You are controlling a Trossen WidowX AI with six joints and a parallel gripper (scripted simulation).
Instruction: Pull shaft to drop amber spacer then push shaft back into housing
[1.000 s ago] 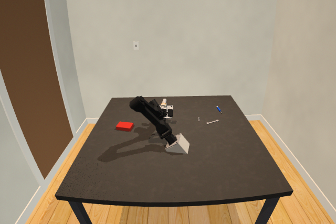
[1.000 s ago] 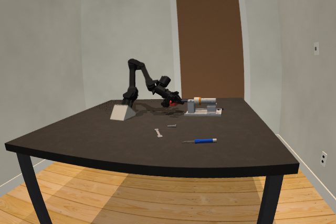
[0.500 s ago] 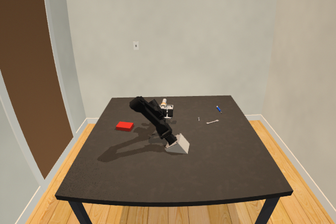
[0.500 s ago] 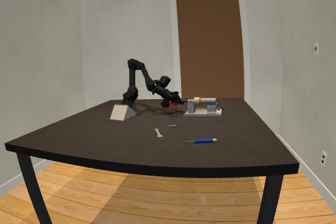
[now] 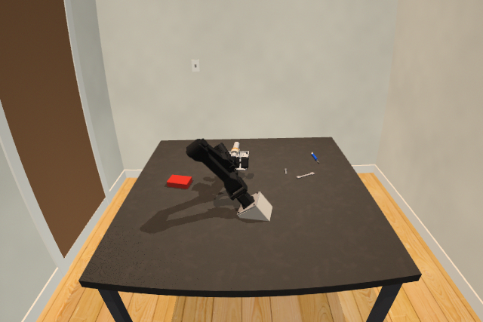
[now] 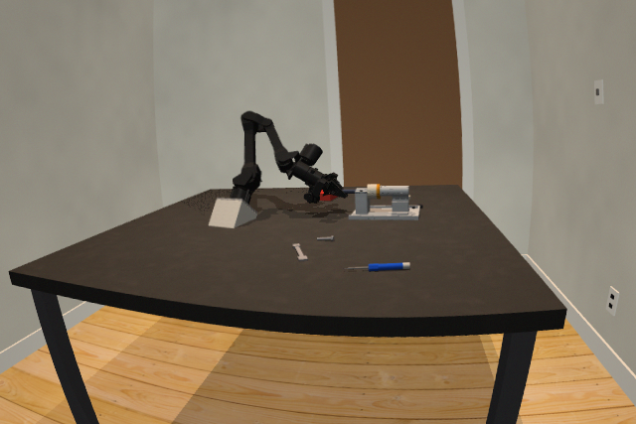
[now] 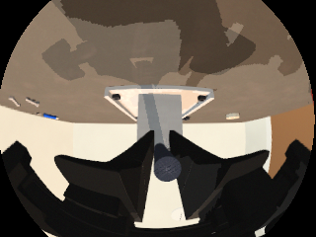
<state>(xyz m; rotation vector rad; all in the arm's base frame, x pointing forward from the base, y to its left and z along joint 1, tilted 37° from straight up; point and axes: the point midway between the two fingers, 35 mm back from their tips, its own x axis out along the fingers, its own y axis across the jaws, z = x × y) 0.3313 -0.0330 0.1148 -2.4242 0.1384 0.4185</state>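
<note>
The dark shaft lies 70 mm ahead of my hand and 20 mm to the right of it. The rest, counted from my hand: red block (300 mm to the left, 60 mm below, 60 mm behind); then shaft fixture (160 mm ahead, 40 mm to the right, 30 mm below); then amber spacer (140 mm ahead, 30 mm to the right).
</note>
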